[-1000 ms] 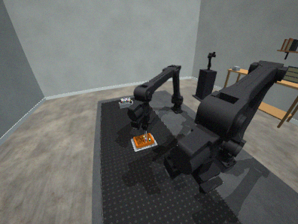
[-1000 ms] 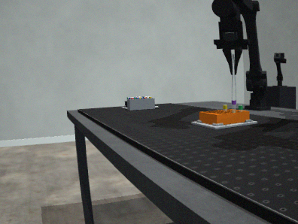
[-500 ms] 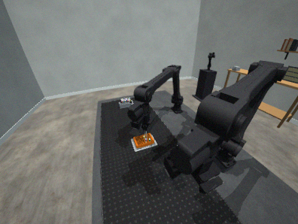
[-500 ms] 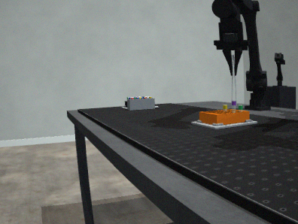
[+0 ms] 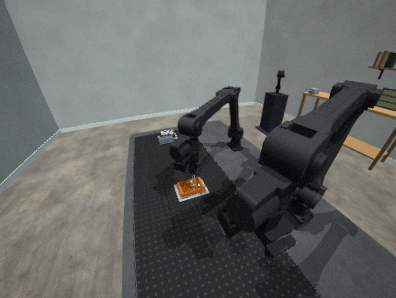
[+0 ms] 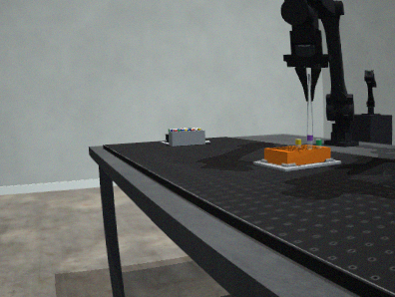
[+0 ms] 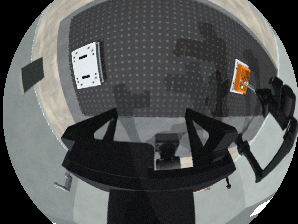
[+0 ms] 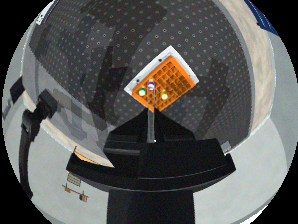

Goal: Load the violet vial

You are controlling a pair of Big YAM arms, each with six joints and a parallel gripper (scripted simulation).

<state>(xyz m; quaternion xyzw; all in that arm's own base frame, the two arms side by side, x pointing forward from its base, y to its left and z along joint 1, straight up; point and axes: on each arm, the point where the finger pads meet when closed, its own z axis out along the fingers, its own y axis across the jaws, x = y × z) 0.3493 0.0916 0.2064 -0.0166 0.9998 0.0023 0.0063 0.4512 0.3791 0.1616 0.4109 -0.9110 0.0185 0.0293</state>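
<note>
My right gripper is now 1 cm short of the orange tube carrier, 3 cm to the left of it and 13 cm above it.
</note>
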